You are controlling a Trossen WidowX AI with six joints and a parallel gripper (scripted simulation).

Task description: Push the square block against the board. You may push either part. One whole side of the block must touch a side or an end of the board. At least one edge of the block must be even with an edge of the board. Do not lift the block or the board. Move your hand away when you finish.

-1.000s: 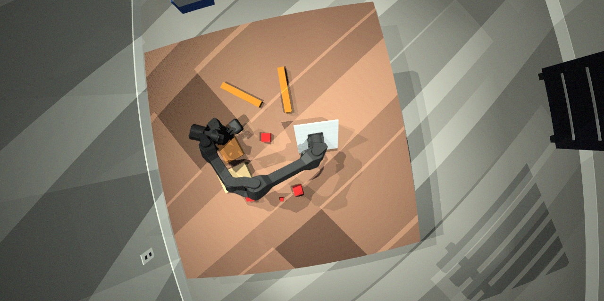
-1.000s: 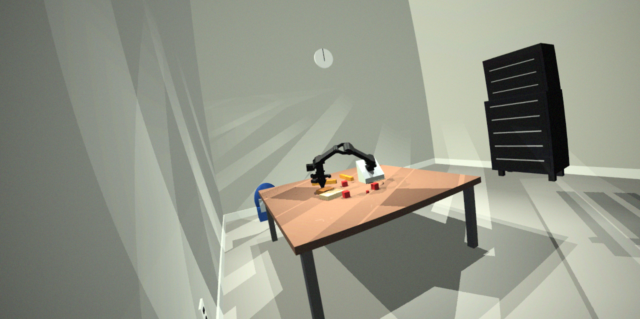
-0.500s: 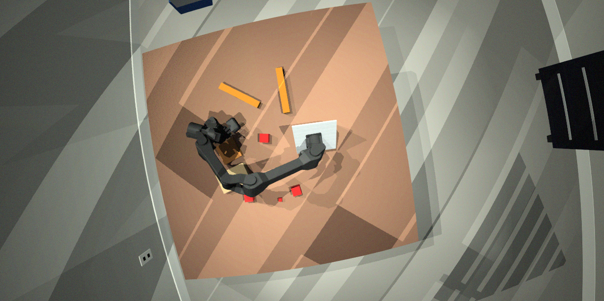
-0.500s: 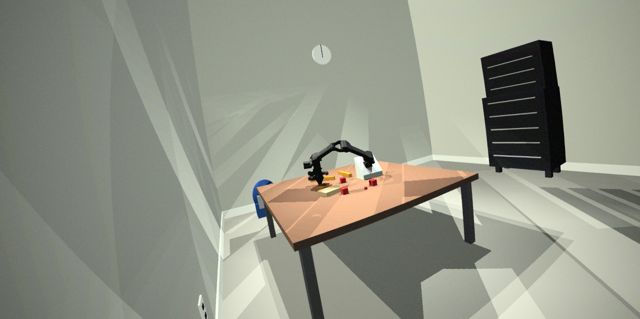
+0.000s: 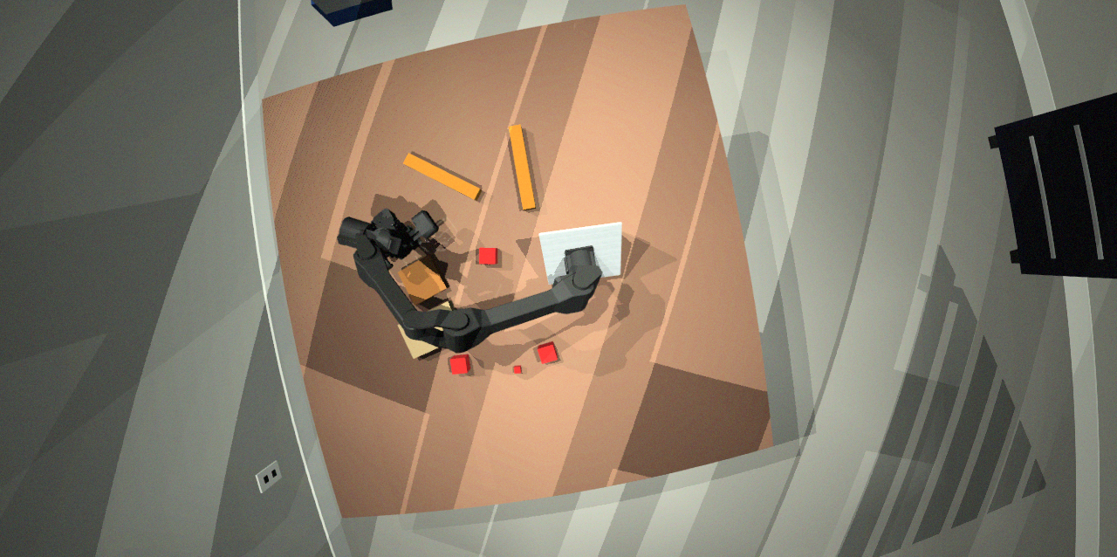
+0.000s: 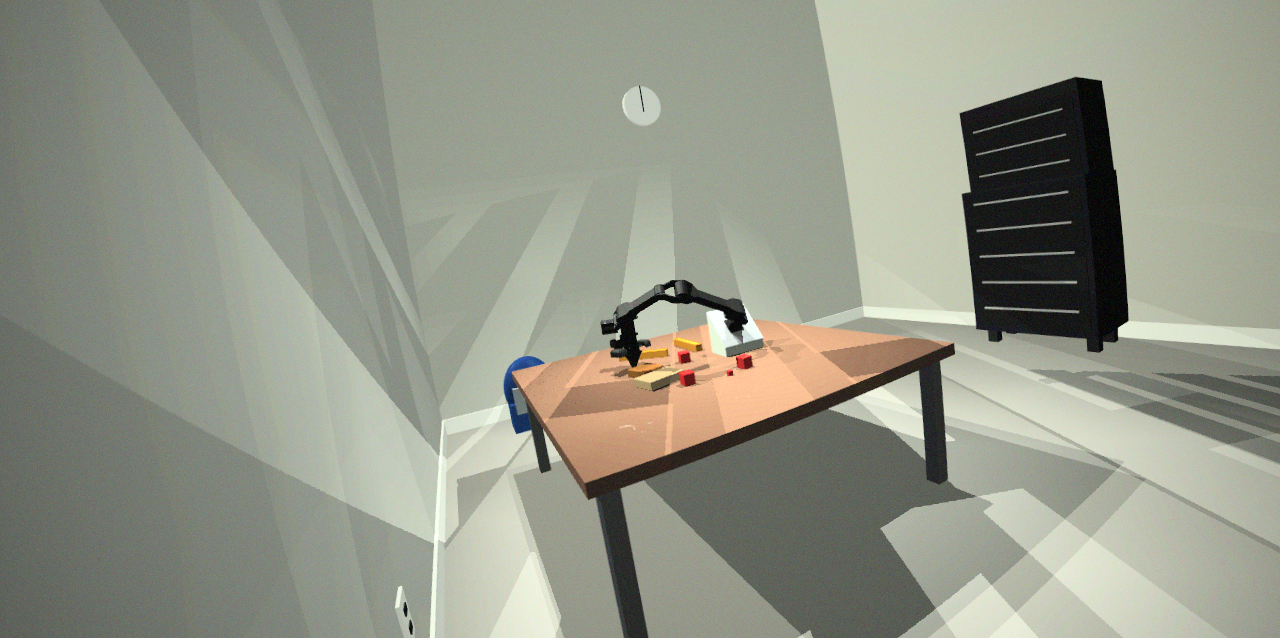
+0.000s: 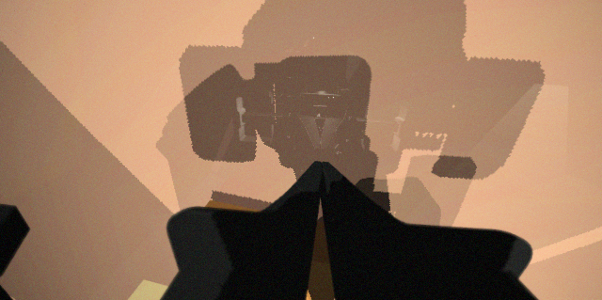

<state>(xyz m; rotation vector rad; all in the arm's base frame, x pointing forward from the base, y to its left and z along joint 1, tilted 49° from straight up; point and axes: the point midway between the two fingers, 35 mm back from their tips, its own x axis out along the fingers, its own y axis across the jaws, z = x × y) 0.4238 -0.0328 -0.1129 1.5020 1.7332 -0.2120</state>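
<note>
Now: gripper tip 1 cm past the orange square block, 10 cm to the right of it and 1 cm below it. The rest, counted from my gripper tip: board: 1 cm behind, 23 cm to the left, 1 cm above.
</note>
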